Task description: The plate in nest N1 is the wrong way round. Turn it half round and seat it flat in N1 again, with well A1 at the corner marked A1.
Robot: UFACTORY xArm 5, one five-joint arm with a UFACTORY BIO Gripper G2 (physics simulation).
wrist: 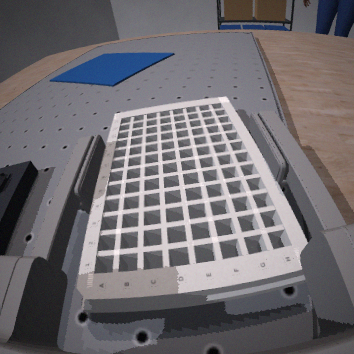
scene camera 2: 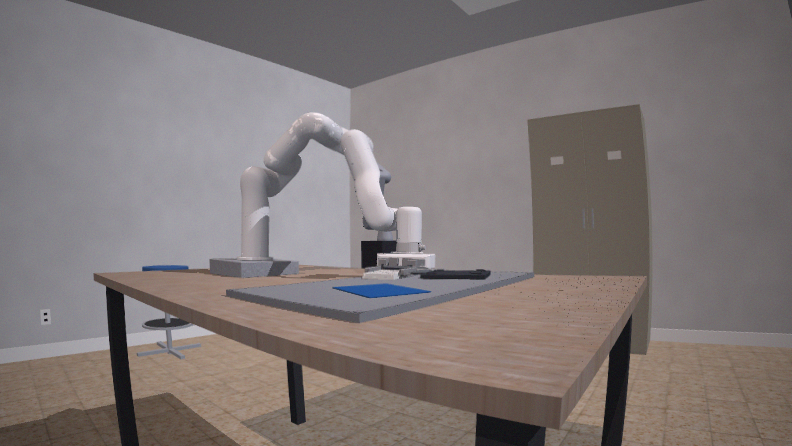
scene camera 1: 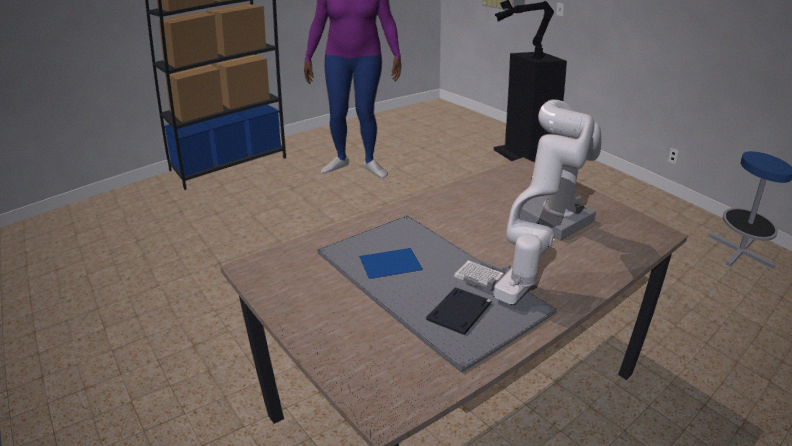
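The white plate point(scene camera 1: 475, 270) point(scene camera 2: 381, 274) point(wrist: 182, 189), a grid of square wells, lies level at the grey mat, beside the black nest and outside it. In the wrist view the letters A to H run along its near edge and the numbers up its left side, with 1 nearest, so well A1 is at the near left corner. My gripper point(scene camera 1: 490, 276) point(wrist: 182, 160) is shut on the plate, one finger along each long side. Any small gap under the plate cannot be told. The black nest point(scene camera 1: 459, 310) point(scene camera 2: 455, 273) point(wrist: 16, 200) holds no plate; no N1 label is readable.
A flat blue sheet point(scene camera 1: 390, 262) point(scene camera 2: 381, 290) point(wrist: 113, 68) lies on the perforated grey mat point(scene camera 1: 407, 229) point(scene camera 2: 288, 299) point(wrist: 215, 50), beyond the plate. The mat lies on the wooden table point(scene camera 1: 332, 332) point(scene camera 2: 471, 343). A person point(scene camera 1: 353, 83) stands behind the table.
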